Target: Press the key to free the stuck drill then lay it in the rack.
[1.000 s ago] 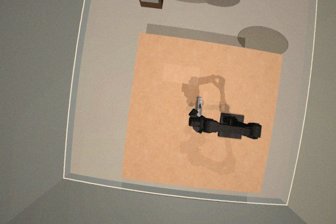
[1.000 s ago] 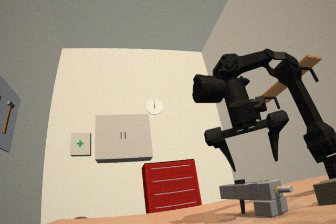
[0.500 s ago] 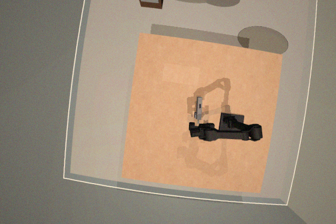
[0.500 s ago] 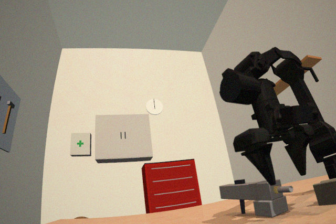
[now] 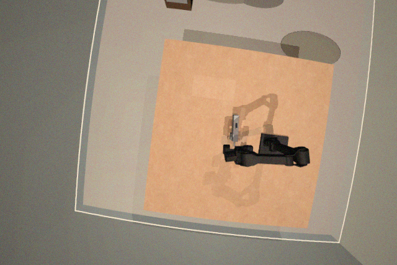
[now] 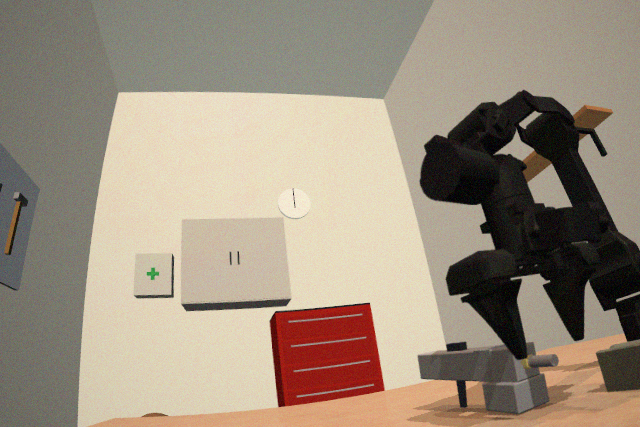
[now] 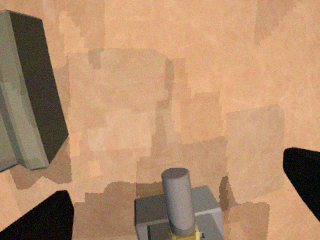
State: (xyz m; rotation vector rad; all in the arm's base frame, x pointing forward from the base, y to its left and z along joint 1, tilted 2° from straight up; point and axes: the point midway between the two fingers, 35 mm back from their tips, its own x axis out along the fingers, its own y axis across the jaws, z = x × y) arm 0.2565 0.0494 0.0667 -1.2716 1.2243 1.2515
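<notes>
Now: the drill 70 mm to the right of my gripper tip and 10 mm below it. The rest, counted from my gripper tip: dark key: 150 mm to the right, 10 mm ahead; rack: 80 mm behind, 40 mm to the left, 40 mm below.
</notes>
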